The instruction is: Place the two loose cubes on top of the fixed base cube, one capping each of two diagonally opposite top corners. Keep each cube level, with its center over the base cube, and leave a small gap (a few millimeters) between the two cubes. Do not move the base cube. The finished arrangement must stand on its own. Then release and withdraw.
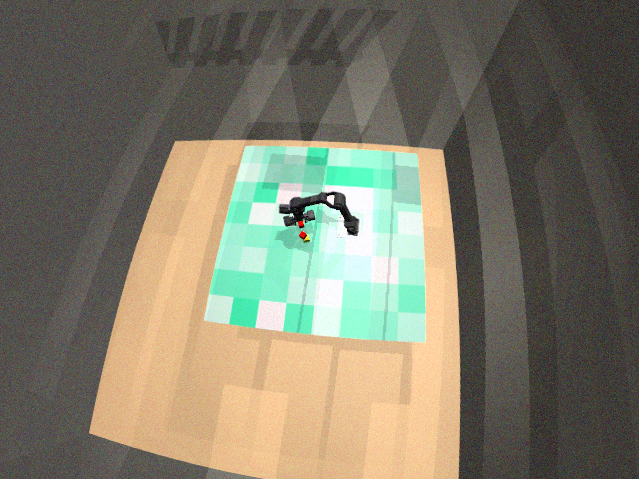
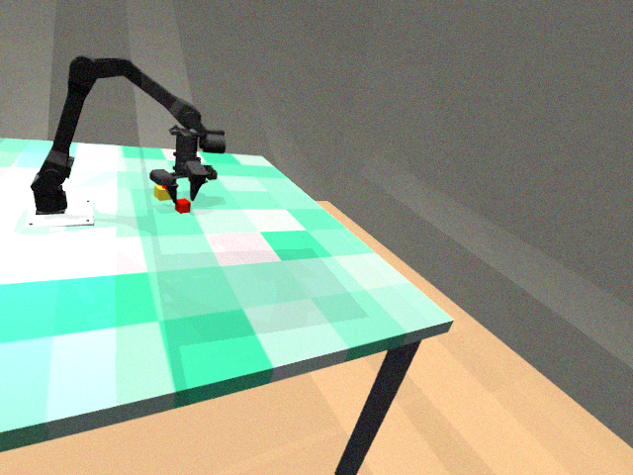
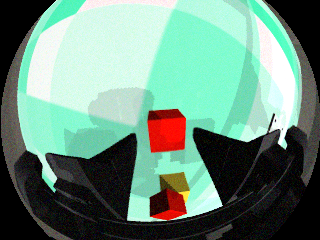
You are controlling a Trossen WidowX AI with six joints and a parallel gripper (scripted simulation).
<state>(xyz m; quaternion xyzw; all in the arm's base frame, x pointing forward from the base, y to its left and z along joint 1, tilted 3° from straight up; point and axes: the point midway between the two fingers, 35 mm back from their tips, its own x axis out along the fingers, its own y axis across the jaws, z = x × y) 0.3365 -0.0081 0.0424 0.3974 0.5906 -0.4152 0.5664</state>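
Now: the yellow cube 4 cm behind my gripper tip, 10 cm to the left of it and 1 cm below it.
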